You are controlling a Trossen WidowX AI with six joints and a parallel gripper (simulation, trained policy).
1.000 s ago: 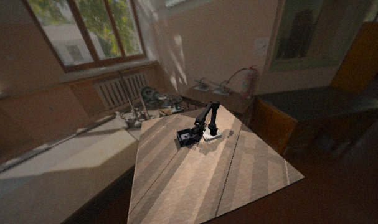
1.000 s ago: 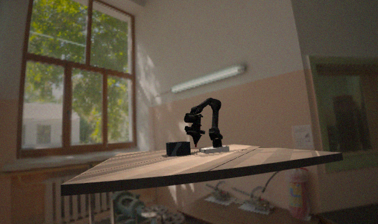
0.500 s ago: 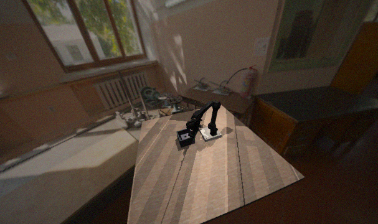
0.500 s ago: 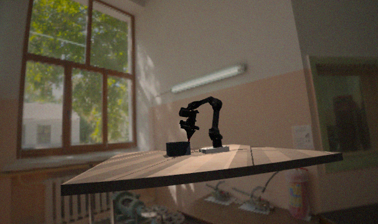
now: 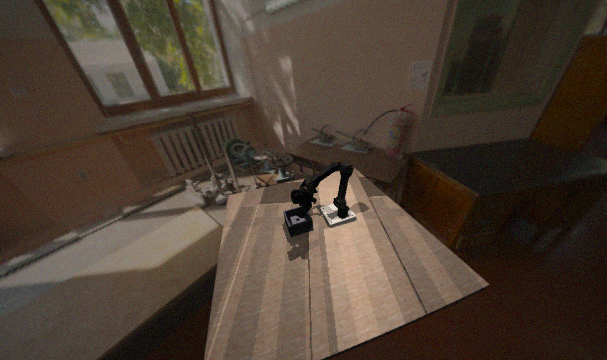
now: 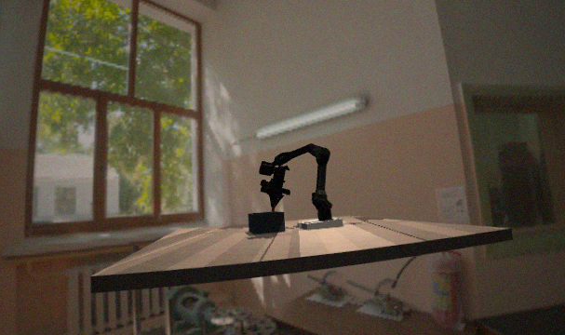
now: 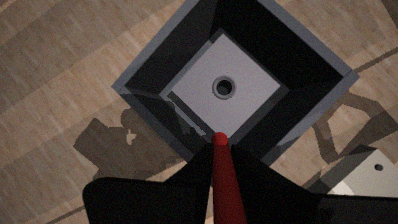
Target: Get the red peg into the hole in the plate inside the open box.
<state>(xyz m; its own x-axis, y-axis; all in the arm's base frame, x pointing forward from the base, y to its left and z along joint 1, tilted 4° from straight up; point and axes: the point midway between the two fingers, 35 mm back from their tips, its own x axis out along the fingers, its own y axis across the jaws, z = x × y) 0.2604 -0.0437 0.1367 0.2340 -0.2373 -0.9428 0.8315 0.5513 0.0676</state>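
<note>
My gripper tip is now 10 mm past the red peg, 10 mm to the right of it and 20 mm below it. The rest, counted from my gripper tip: dark box: 30 mm ahead, 50 mm to the right, 100 mm below; light grey plate: 30 mm ahead, 50 mm to the right, 80 mm below.
</note>
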